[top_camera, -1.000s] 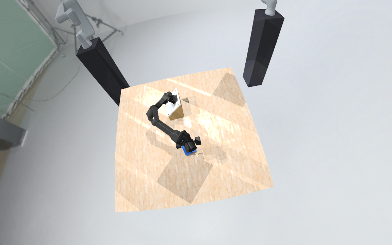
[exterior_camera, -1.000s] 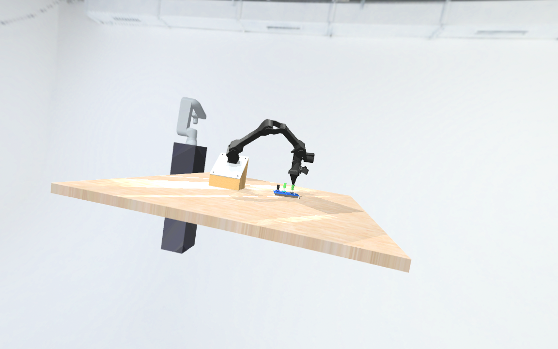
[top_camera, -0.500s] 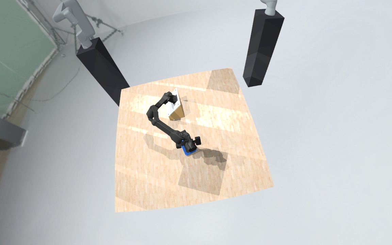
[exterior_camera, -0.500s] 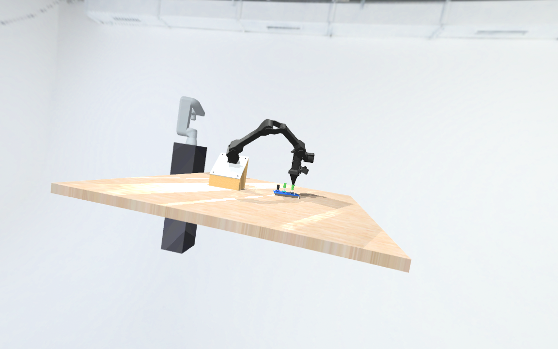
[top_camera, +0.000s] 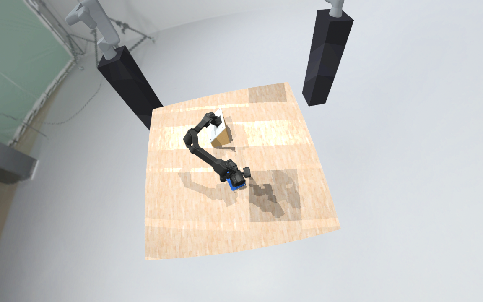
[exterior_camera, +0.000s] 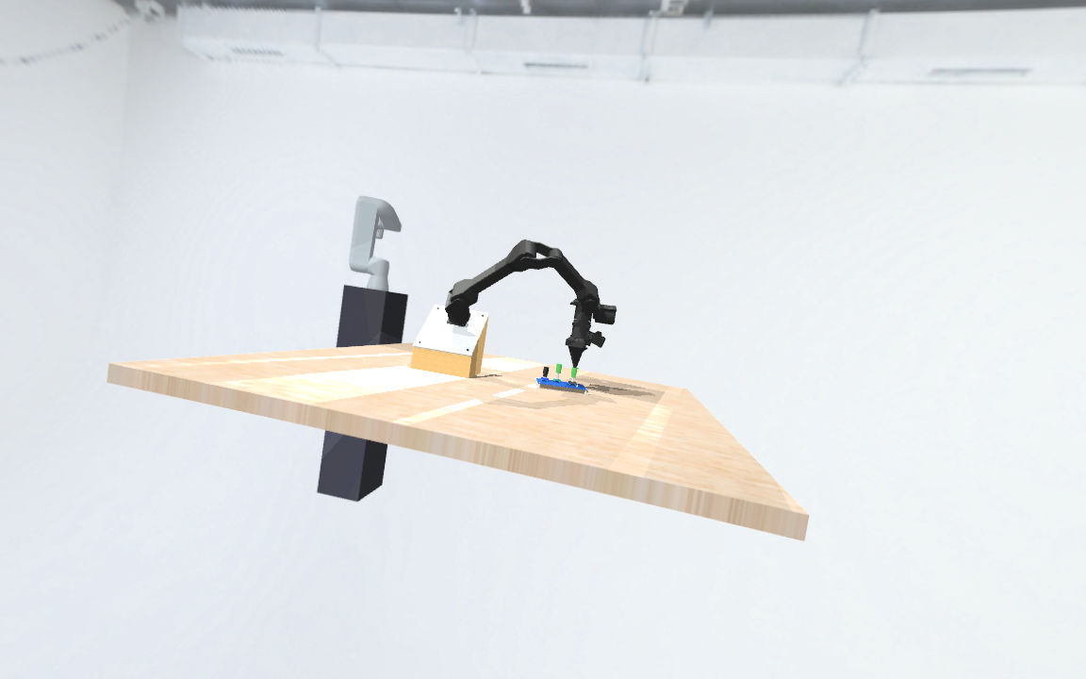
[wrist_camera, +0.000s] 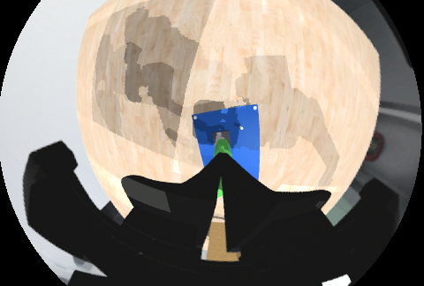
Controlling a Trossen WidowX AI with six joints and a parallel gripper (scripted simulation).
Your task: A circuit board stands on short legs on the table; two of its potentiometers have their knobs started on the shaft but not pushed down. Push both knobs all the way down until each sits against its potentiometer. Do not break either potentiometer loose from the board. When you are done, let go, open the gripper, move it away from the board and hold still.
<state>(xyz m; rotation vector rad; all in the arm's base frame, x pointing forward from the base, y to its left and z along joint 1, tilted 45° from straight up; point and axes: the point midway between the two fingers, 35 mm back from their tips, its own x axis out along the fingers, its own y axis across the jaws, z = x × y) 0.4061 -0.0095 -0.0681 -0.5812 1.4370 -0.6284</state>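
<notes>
The green knob is 1 cm below my gripper tip. Round my gripper tip: black knob (9 cm behind, 3 cm to the right, 3 cm below).
</notes>
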